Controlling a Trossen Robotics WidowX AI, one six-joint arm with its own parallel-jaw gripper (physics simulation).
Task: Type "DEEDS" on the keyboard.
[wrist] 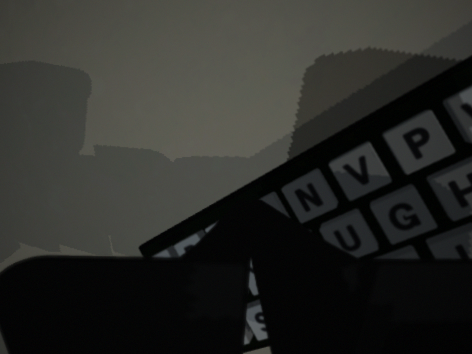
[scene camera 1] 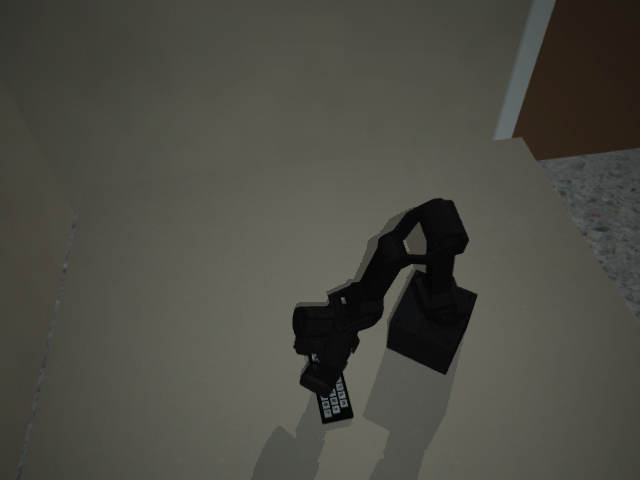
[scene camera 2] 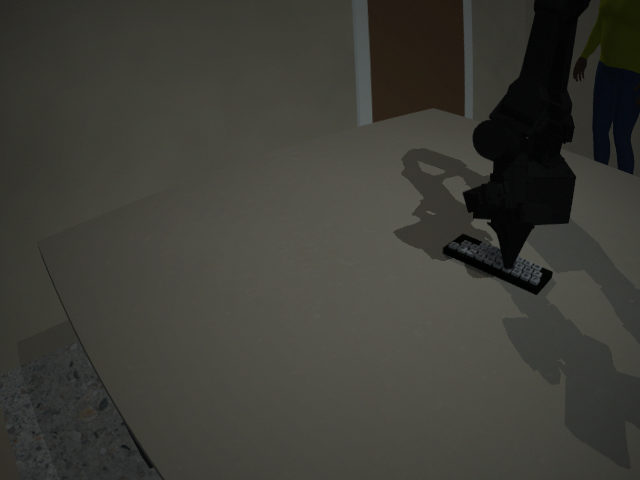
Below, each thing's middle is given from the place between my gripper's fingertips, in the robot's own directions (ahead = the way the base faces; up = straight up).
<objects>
My gripper is now 20 mm to the left of the N key (wrist: 309,196). Also, from my hand: black keyboard (scene camera 2: 546,274): 30 mm to the right, 20 mm behind, 10 mm below; then V key (wrist: 359,171): 40 mm to the right; then U key (wrist: 349,232): 30 mm to the right, 20 mm behind.
</objects>
